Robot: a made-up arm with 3 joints. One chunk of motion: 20 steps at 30 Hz.
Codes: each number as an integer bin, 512 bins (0 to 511) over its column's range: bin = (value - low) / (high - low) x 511, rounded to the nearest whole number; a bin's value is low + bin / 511 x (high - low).
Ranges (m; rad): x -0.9..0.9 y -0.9..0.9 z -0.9..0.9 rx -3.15..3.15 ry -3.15..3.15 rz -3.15..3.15
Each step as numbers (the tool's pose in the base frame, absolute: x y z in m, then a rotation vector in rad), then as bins.
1 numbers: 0.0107 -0.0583 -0.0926 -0.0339 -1.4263 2.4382
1 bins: 259 239 229 253 140 453
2 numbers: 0.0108 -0.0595 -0.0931 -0.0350 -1.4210 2.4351
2 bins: 259 239 229 253 140 453
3 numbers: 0.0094 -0.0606 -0.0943 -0.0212 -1.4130 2.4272
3 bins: 258 238 229 254 141 452
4 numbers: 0.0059 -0.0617 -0.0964 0.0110 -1.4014 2.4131
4 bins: 257 238 228 256 142 451
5 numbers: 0.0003 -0.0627 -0.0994 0.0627 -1.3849 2.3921
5 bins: 256 238 227 261 143 450
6 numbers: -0.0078 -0.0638 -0.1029 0.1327 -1.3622 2.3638
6 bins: 253 237 226 266 145 447
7 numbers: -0.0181 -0.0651 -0.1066 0.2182 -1.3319 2.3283
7 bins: 250 237 225 273 147 444
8 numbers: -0.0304 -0.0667 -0.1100 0.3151 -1.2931 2.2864
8 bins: 247 237 224 281 151 441
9 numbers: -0.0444 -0.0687 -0.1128 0.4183 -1.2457 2.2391
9 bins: 243 236 223 289 154 437
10 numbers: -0.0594 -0.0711 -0.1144 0.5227 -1.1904 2.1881
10 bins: 239 235 223 298 159 433
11 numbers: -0.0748 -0.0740 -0.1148 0.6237 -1.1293 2.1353
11 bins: 234 234 223 306 164 429
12 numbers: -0.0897 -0.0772 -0.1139 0.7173 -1.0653 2.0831
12 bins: 230 234 223 314 169 424
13 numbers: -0.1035 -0.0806 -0.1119 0.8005 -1.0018 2.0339
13 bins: 226 233 224 320 174 420
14 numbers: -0.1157 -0.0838 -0.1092 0.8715 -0.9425 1.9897
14 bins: 223 232 224 326 179 417
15 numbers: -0.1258 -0.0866 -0.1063 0.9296 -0.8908 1.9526
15 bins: 220 231 225 331 183 414
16 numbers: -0.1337 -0.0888 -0.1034 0.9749 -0.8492 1.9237
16 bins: 218 230 226 335 187 412
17 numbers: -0.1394 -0.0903 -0.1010 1.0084 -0.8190 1.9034
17 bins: 216 230 227 337 189 410
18 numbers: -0.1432 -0.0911 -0.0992 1.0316 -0.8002 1.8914
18 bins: 215 230 227 339 191 409
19 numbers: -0.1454 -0.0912 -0.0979 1.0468 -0.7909 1.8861
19 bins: 214 230 228 340 191 408
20 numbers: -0.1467 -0.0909 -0.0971 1.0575 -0.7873 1.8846
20 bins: 214 230 228 341 192 408
